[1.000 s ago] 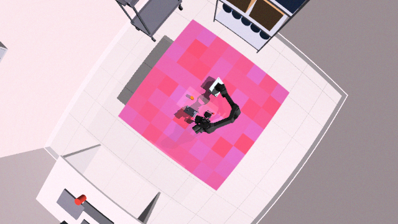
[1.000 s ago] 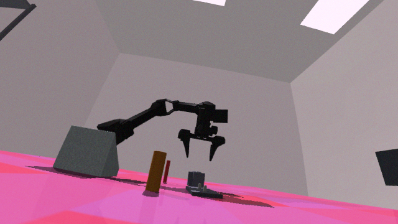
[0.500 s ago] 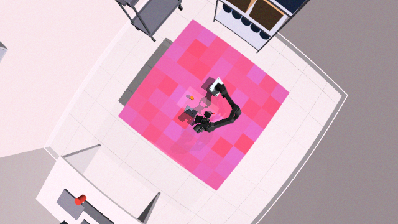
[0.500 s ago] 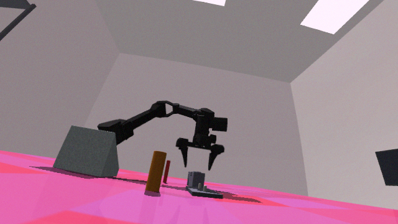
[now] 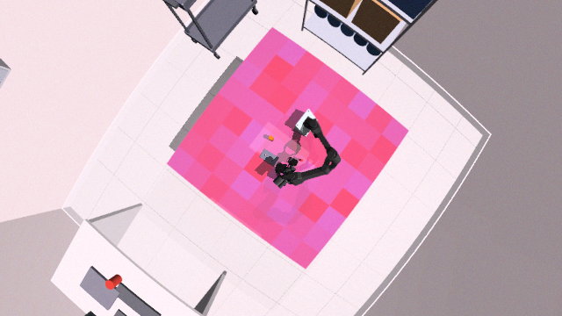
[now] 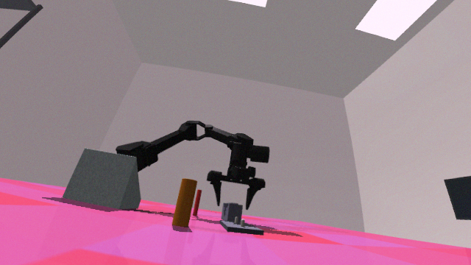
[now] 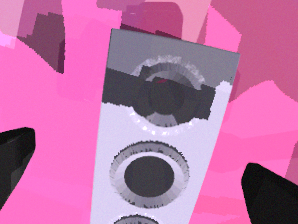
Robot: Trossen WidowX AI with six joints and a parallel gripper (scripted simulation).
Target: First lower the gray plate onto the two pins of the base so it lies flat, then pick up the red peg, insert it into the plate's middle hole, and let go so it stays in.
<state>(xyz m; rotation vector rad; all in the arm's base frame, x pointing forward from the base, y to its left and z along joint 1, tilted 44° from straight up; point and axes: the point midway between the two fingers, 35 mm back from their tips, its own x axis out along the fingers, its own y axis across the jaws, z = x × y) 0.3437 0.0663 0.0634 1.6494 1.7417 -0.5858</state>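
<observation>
Now: the gray plate right at my gripper tip. From my gripper tip the other things lie so: red peg: 12 cm behind, 3 cm to the left; then base: 15 cm to the right, 3 cm below; then orange cylinder: 11 cm behind, 22 cm to the right.
</observation>
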